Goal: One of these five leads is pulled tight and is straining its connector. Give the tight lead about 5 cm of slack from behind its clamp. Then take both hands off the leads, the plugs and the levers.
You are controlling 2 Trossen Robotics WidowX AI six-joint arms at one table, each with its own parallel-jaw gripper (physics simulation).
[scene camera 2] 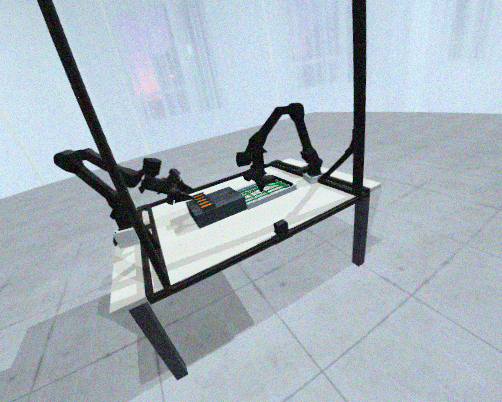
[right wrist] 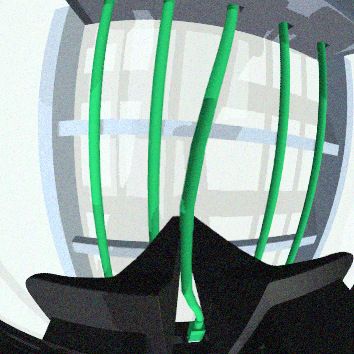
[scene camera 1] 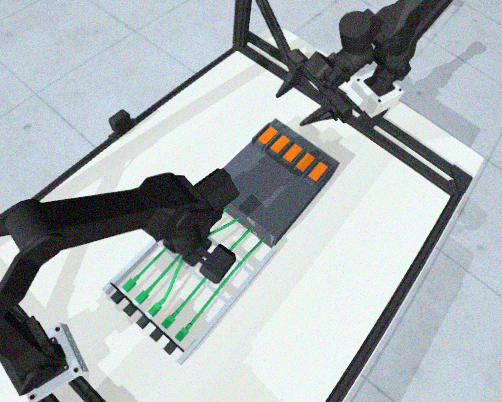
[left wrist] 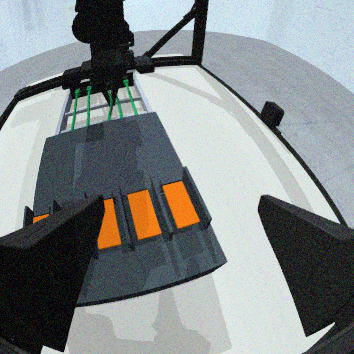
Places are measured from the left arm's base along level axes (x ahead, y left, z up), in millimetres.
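Pixels of known places: left gripper, between the fingertips: [scene camera 2: 194, 194] [scene camera 1: 287, 110] [left wrist: 184, 203]; right gripper, between the fingertips: [scene camera 2: 261, 191] [right wrist: 182, 222] [scene camera 1: 191, 253]; left arm's base, origin of its link: [scene camera 2: 127, 225] [scene camera 1: 379, 85]; right arm's base, origin of its link: [scene camera 2: 314, 174] [scene camera 1: 45, 362].
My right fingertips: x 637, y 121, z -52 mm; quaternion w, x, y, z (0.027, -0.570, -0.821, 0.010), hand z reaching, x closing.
Ahead of a thing's pixels: the offset from my right fingertips to its middle. "spot": to the spot under its first point.
Five green leads run from the dark grey block @[dx -242, dy -49, dz +20 mm] [scene camera 1: 295, 200] [scene camera 2: 220, 212] [left wrist: 115, 155] to green plugs in a row at the frame's far end. The middle lead [scene camera 1: 172, 285] [right wrist: 200, 127] passes between my right fingertips and bends there; its plug @[dx +115, dy +58, dz +0 mm] [scene camera 1: 156, 308] [right wrist: 196, 334] shows beyond them. My right gripper [right wrist: 182, 222] is shut on this lead, over the open frame. The other leads, such as the outermost one @[spot: dx -8, dy +94, dz +2 mm] [scene camera 1: 220, 290], look nearly straight. Orange levers [scene camera 1: 292, 153] [left wrist: 145, 214] lie flat on the block. My left gripper [scene camera 1: 290, 109] [left wrist: 184, 203] is open and empty, above the block's lever end.
A pale rail frame @[dx -9, dy +116, dz -7 mm] [scene camera 1: 225, 300] with crossbars surrounds the leads. Black tabs @[spot: dx +141, dy +66, dz +8 mm] [scene camera 1: 143, 320] line its plug end. The right arm [scene camera 1: 100, 215] covers parts of the leads in scene camera 1. Black rails [scene camera 1: 395, 280] edge the white table, and a small black box @[spot: dx -16, dy -359, dz +26 mm] [scene camera 1: 120, 121] [left wrist: 272, 114] stands at one edge.
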